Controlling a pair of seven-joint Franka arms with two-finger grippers.
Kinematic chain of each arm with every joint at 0, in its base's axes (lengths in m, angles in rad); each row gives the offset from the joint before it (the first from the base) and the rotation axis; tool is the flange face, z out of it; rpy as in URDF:
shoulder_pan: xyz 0 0 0.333 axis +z
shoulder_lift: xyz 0 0 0 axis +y
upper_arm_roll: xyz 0 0 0.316 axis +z
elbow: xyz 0.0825 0 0 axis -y
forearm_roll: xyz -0.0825 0 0.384 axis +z
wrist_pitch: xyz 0 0 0 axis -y
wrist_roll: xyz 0.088 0 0 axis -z
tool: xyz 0 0 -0.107 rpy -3.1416 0 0
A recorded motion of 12 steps. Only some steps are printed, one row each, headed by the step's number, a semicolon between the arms.
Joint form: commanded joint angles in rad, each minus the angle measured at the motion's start. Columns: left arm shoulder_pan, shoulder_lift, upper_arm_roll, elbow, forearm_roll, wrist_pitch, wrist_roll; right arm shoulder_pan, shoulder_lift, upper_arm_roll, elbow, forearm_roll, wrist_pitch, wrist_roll.
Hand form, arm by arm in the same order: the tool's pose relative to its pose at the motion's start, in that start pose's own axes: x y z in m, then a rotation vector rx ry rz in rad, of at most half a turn. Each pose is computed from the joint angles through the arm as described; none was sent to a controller.
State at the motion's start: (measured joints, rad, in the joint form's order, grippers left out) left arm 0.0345 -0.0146 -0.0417 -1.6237 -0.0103 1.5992 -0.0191; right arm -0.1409 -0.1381 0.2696 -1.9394 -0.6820 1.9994 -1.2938
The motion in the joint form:
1: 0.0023 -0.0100 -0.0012 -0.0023 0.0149 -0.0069 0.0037; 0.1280 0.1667 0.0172 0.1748 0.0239 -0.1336 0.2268
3: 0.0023 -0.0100 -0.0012 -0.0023 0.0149 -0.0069 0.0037; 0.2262 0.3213 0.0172 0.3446 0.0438 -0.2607 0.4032
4: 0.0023 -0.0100 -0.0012 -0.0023 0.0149 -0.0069 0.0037; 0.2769 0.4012 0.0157 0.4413 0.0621 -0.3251 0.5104
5: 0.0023 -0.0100 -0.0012 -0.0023 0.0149 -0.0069 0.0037; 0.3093 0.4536 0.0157 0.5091 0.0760 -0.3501 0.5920
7: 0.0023 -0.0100 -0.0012 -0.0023 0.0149 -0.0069 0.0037; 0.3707 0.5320 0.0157 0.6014 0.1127 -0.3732 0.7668
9: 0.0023 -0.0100 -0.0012 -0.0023 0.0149 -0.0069 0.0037; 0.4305 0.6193 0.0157 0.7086 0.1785 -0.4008 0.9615
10: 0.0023 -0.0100 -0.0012 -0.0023 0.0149 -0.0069 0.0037; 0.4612 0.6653 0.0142 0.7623 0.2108 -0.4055 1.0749
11: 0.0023 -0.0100 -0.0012 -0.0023 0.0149 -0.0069 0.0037; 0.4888 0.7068 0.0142 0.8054 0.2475 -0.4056 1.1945
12: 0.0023 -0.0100 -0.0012 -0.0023 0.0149 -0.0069 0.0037; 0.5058 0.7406 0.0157 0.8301 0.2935 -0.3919 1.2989
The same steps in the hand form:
1: -0.0036 -0.0021 -0.0038 0.0153 0.0011 0.0030; 0.0680 0.0388 -0.0180 0.0503 0.0560 0.1355
3: -0.0036 -0.0021 -0.0038 0.0153 0.0011 0.0030; 0.1205 0.0661 -0.0245 0.1271 0.0771 0.2527
4: -0.0036 -0.0021 -0.0038 0.0153 0.0011 0.0030; 0.1479 0.0783 -0.0302 0.1691 0.0876 0.3349
5: -0.0036 -0.0021 -0.0038 0.0153 0.0011 0.0030; 0.1663 0.0875 -0.0366 0.1838 0.1042 0.4034
7: -0.0036 -0.0021 -0.0038 0.0153 0.0011 0.0030; 0.2059 0.0963 -0.0499 0.2145 0.1418 0.5430
9: -0.0036 -0.0021 -0.0038 0.0153 0.0011 0.0030; 0.2480 0.1025 -0.0630 0.2832 0.1897 0.7048
10: -0.0036 -0.0021 -0.0038 0.0153 0.0011 0.0030; 0.2705 0.1050 -0.0689 0.3206 0.2110 0.8000
11: -0.0036 -0.0021 -0.0038 0.0153 0.0011 0.0030; 0.2937 0.1050 -0.0738 0.3673 0.2286 0.8981
12: -0.0036 -0.0021 -0.0038 0.0153 0.0011 0.0030; 0.3150 0.1038 -0.0744 0.4240 0.2493 0.9835

